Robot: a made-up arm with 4 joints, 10 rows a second.
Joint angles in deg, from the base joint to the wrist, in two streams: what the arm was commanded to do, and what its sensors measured. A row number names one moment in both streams.
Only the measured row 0 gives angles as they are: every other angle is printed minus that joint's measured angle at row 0.
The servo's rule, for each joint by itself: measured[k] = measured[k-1] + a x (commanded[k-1-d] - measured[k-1]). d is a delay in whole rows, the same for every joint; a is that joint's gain. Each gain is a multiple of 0.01, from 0.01 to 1. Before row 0 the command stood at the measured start. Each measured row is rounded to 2 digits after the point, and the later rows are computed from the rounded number. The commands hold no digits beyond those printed.
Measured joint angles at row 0:
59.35, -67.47, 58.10, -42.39
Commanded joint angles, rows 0 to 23:
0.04, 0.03, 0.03, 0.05
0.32, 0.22, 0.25, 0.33
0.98, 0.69, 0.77, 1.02
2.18, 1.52, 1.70, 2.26
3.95, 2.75, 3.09, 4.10
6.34, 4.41, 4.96, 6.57
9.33, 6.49, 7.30, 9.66
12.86, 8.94, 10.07, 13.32
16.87, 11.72, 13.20, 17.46
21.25, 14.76, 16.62, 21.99
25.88, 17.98, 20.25, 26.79
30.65, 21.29, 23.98, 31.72
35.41, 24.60, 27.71, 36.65
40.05, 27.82, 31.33, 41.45
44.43, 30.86, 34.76, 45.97
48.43, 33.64, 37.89, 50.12
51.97, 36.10, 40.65, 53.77
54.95, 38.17, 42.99, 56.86
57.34, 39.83, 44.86, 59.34
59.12, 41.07, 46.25, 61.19
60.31, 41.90, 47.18, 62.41
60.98, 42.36, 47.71, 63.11
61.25, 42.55, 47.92, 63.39
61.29, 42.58, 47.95, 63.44
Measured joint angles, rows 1 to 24:
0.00, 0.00, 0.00, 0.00
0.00, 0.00, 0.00, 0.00
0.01, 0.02, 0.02, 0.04
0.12, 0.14, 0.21, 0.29
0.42, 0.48, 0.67, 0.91
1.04, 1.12, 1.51, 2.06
2.06, 2.13, 2.81, 3.79
3.56, 3.54, 4.57, 6.15
5.58, 5.37, 6.81, 9.13
8.13, 7.58, 9.48, 12.69
11.19, 10.15, 12.53, 16.74
14.71, 13.01, 15.88, 21.20
18.62, 16.09, 19.46, 25.95
22.83, 19.31, 23.17, 30.85
27.23, 22.59, 26.89, 35.78
31.72, 25.83, 30.53, 40.60
36.17, 28.95, 34.00, 45.16
40.46, 31.86, 37.19, 49.38
44.49, 34.49, 40.03, 53.11
48.15, 36.77, 42.46, 56.30
51.37, 38.67, 44.43, 58.88
54.08, 40.16, 45.92, 60.84
56.26, 41.24, 46.95, 62.17
57.91, 41.93, 47.57, 62.97
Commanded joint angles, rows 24 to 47:
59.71, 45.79, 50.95, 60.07
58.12, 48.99, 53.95, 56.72
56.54, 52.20, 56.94, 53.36
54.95, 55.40, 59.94, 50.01
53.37, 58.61, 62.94, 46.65
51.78, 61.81, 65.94, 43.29
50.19, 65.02, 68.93, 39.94
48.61, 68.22, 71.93, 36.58
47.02, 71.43, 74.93, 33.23
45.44, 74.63, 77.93, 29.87
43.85, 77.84, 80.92, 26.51
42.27, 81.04, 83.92, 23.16
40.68, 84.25, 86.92, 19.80
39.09, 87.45, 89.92, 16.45
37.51, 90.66, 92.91, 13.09
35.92, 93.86, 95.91, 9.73
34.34, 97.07, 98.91, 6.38
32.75, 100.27, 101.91, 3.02
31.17, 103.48, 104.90, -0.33
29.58, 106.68, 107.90, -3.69
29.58, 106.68, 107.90, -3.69
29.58, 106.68, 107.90, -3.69
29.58, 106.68, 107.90, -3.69
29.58, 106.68, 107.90, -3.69
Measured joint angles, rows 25 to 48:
59.08, 42.31, 47.86, 63.33
59.85, 42.48, 47.93, 63.42
59.80, 44.53, 50.41, 60.57
59.21, 47.30, 53.31, 57.30
58.28, 50.34, 56.29, 53.95
57.11, 53.48, 59.28, 50.60
55.80, 56.66, 62.28, 47.24
54.39, 59.85, 65.28, 43.88
52.92, 63.06, 68.27, 40.53
51.41, 66.26, 71.27, 37.17
49.87, 69.47, 74.27, 33.82
48.32, 72.67, 77.27, 30.46
46.76, 75.88, 80.26, 27.10
45.19, 79.08, 83.26, 23.75
43.61, 82.29, 86.26, 20.39
42.03, 85.49, 89.26, 17.04
40.45, 88.70, 92.25, 13.68
38.86, 91.90, 95.25, 10.32
37.28, 95.11, 98.25, 6.97
35.69, 98.31, 101.25, 3.61
34.11, 101.52, 104.24, 0.26
32.52, 104.72, 107.24, -3.10
31.49, 105.94, 107.78, -3.60
30.82, 106.40, 107.88, -3.68

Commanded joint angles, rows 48 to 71:
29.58, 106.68, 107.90, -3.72
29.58, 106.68, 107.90, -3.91
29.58, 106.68, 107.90, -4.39
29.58, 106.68, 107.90, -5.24
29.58, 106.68, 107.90, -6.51
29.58, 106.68, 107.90, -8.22
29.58, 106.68, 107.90, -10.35
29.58, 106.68, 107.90, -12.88
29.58, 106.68, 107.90, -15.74
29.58, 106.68, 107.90, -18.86
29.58, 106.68, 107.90, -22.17
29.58, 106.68, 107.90, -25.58
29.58, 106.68, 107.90, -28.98
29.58, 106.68, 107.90, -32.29
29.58, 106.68, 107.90, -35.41
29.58, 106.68, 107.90, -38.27
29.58, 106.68, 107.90, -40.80
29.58, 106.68, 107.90, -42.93
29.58, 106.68, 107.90, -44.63
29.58, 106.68, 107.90, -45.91
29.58, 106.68, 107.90, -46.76
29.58, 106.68, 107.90, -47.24
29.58, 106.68, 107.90, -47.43
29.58, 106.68, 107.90, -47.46
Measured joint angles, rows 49 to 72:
30.39, 106.57, 107.90, -3.69
30.11, 106.64, 107.90, -3.69
29.92, 106.66, 107.90, -3.72
29.80, 106.67, 107.90, -3.88
29.72, 106.68, 107.90, -4.31
29.67, 106.68, 107.90, -5.10
29.64, 106.68, 107.90, -6.30
29.62, 106.68, 107.90, -7.93
29.61, 106.68, 107.90, -9.99
29.60, 106.68, 107.90, -12.45
29.59, 106.68, 107.90, -15.25
29.59, 106.68, 107.90, -18.32
29.59, 106.68, 107.90, -21.59
29.59, 106.68, 107.90, -24.98
29.59, 106.68, 107.90, -28.38
29.59, 106.68, 107.90, -31.70
29.59, 106.68, 107.90, -34.85
29.59, 106.68, 107.90, -37.76
29.59, 106.68, 107.90, -40.34
29.59, 106.68, 107.90, -42.54
29.59, 106.68, 107.90, -44.32
29.59, 106.68, 107.90, -45.67
29.59, 106.68, 107.90, -46.60
29.59, 106.68, 107.90, -47.14

